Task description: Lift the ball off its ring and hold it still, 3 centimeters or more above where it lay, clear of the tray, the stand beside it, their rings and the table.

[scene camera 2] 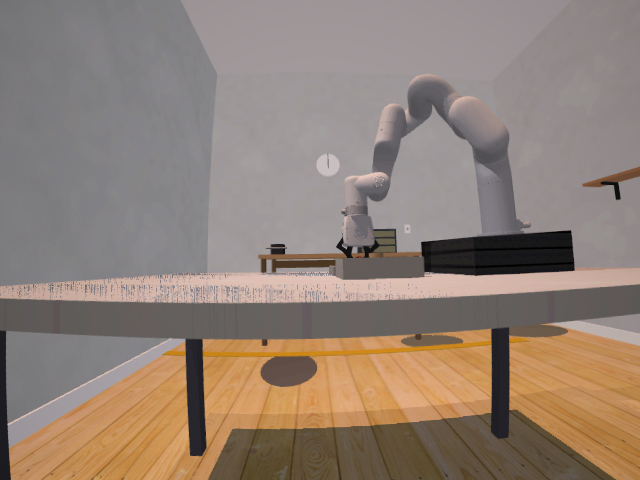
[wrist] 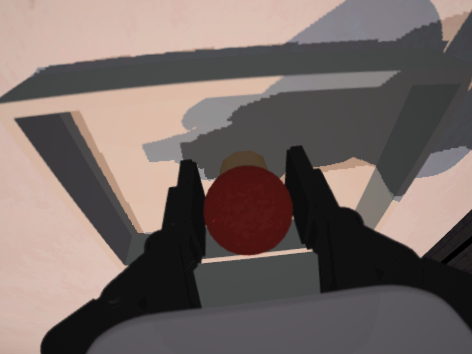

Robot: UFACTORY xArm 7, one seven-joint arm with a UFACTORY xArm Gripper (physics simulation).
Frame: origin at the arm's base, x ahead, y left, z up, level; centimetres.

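Seen in the pictures: gripper, fingertip midpoint: [wrist: 243,173]; arm's base at its link origin: [scene camera 2: 499,235].
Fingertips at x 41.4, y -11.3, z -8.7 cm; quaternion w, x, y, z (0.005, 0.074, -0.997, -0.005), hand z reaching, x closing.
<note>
Pixels of each thing's top centre, then the offset from my fingertips to it. "spot": a spot on its surface instead. Level surfaces: height alone.
- red ball at its top centre: [wrist: 254,249] dz +3.9, dx -0.1, dy +1.1 cm
- small pale piece at a spot on its surface: [scene camera 2: 331,270] spot: dz -0.4, dx +9.0, dy +3.5 cm
- grey block face at a spot on its surface: [wrist: 257,280] spot: dz +0.4, dx -2.2, dy +12.9 cm
- pale table at its surface level: dz -1.8 cm
The red ball [wrist: 248,210] sits between the two black fingers in the wrist view, with a finger against each side. A sliver of the ball [scene camera 2: 359,257] shows low between the fingers in the scene view. My gripper [scene camera 2: 357,254] [wrist: 243,173] points down at the tray and is shut on the ball. The grey tray [scene camera 2: 385,268] [wrist: 225,65] has raised walls around the ball's place. A tan rounded piece shows just behind the ball; whether it is the ring I cannot tell. The ball's underside is hidden, and I see no clear gap below it.
A small pale piece [scene camera 2: 331,270] shows at the tray's left end; I cannot tell whether it is the stand. A grey block face [wrist: 257,280] shows between the fingers, below the ball. The black base box [scene camera 2: 522,253] stands right of the tray on the pale table [scene camera 2: 248,294].
</note>
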